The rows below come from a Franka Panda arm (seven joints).
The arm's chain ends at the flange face. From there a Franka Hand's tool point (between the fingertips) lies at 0.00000 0.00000 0.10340 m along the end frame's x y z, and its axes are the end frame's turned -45 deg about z.
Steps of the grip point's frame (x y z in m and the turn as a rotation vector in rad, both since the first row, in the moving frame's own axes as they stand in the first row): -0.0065, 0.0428, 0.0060, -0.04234, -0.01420, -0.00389; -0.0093, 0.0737, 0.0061, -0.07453, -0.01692, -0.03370; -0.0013, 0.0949, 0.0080, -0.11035, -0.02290, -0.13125; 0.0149, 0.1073, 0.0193, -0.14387, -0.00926, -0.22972; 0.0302, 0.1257, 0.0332, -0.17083, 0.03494, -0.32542
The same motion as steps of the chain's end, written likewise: 0.0236, 0.0307, 0.0061, -0.03998, 0.01990, -0.00389; 0.0412, 0.0521, 0.0064, -0.06466, 0.04074, -0.03370; 0.0592, 0.0587, 0.0087, -0.09422, 0.06184, -0.13125; 0.0754, 0.0554, 0.0204, -0.10828, 0.09518, -0.22972; 0.0939, 0.0602, 0.0348, -0.09609, 0.14550, -0.32542
